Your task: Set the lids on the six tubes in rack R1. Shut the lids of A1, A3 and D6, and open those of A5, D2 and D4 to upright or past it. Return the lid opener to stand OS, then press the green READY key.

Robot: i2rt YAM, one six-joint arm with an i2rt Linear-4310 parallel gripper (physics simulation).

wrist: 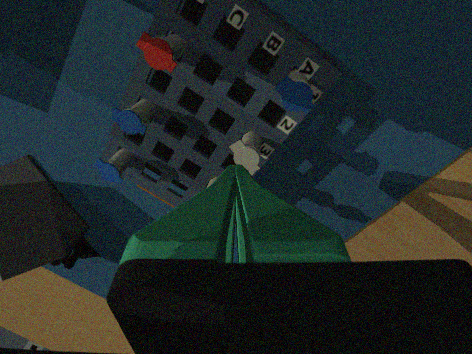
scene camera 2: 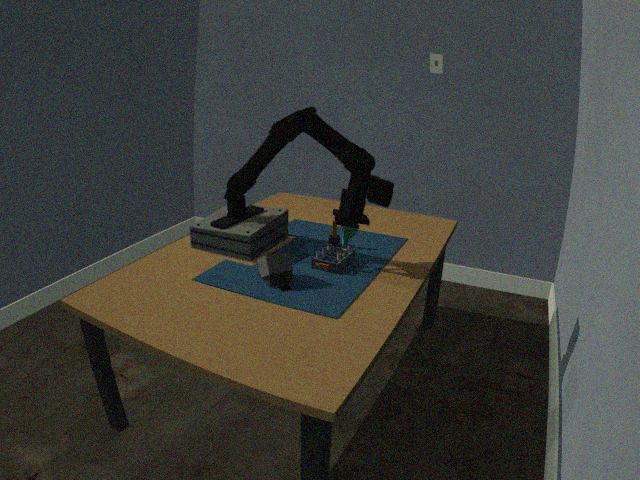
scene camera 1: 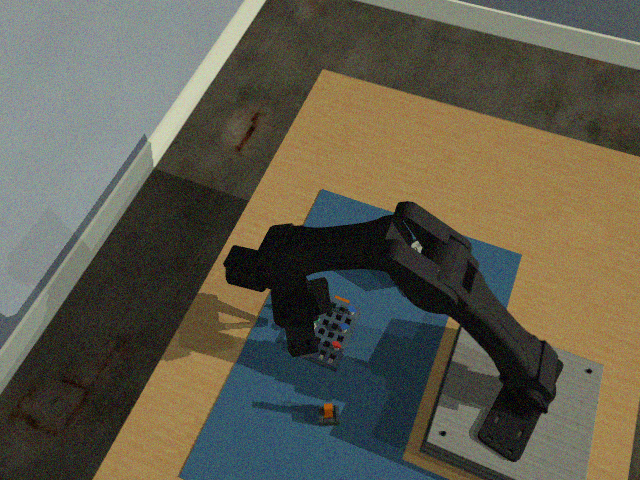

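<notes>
My gripper (scene camera 2: 345,246) (wrist: 235,176) is shut and empty, its green tips low over the A side of rack R1 (scene camera 1: 331,365) (scene camera 2: 316,261) (wrist: 215,95), near A3 to A5. In the wrist view, A1 has a blue lid (wrist: 296,92). A white lid (wrist: 245,156) is beside A3's mouth, close to the tips. D2 has a red lid (wrist: 157,53), D4 a blue lid (wrist: 129,122) and D6 a blue lid (wrist: 108,170). A5 is mostly hidden behind the tips. Exact lid angles are unclear. The orange lid opener (scene camera 1: 328,410) (scene camera 2: 334,228) stands in its dark stand. The green READY key does not show.
A tilted grey box (scene camera 2: 275,267) (wrist: 37,215) on a black support stands on the blue mat (scene camera 1: 258,439) (scene camera 2: 330,304), beyond the rack's row-6 end on the robot-base side. The arm's grey base block (scene camera 1: 568,439) (scene camera 2: 222,242) stands on the wooden table (scene camera 1: 413,134) (scene camera 2: 217,330).
</notes>
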